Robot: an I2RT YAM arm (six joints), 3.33 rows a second.
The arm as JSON. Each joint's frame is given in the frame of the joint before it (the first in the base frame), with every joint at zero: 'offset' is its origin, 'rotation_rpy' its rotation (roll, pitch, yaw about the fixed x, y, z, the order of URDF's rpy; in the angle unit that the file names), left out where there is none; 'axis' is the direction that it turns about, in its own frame. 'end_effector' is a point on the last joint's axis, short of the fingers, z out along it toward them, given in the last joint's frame.
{
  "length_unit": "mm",
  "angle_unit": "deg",
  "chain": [
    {
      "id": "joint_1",
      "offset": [
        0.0,
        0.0,
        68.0
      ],
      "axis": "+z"
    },
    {
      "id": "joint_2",
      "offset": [
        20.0,
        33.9,
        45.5
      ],
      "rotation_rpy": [
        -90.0,
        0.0,
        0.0
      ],
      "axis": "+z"
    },
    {
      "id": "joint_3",
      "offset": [
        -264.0,
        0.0,
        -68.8
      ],
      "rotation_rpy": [
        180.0,
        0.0,
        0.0
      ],
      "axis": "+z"
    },
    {
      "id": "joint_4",
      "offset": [
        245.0,
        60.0,
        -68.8
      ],
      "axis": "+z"
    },
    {
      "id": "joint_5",
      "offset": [
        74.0,
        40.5,
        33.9
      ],
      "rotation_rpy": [
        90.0,
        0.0,
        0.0
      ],
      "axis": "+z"
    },
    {
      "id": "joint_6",
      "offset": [
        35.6,
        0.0,
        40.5
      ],
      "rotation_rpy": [
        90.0,
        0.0,
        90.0
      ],
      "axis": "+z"
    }
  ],
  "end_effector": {
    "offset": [
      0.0,
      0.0,
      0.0
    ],
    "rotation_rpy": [
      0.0,
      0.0,
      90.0
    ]
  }
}
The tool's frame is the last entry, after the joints.
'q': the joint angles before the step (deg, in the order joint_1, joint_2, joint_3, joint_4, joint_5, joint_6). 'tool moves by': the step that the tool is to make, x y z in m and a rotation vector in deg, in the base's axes. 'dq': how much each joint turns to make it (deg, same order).
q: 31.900 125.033 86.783 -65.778 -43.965 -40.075
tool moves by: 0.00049 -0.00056 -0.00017 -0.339 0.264 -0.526
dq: -0.109 0.021 0.000 0.043 0.043 0.612
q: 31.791 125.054 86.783 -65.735 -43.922 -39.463
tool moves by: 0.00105 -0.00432 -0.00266 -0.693 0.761 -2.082
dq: -0.655 -0.218 -1.006 1.160 -0.153 1.991
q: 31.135 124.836 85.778 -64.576 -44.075 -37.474
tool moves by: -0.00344 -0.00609 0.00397 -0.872 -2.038 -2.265
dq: -0.436 -2.886 -3.279 3.737 1.378 2.974
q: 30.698 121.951 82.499 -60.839 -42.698 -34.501
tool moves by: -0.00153 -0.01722 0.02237 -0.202 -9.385 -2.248
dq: -1.879 -7.453 -5.048 6.383 4.766 1.136
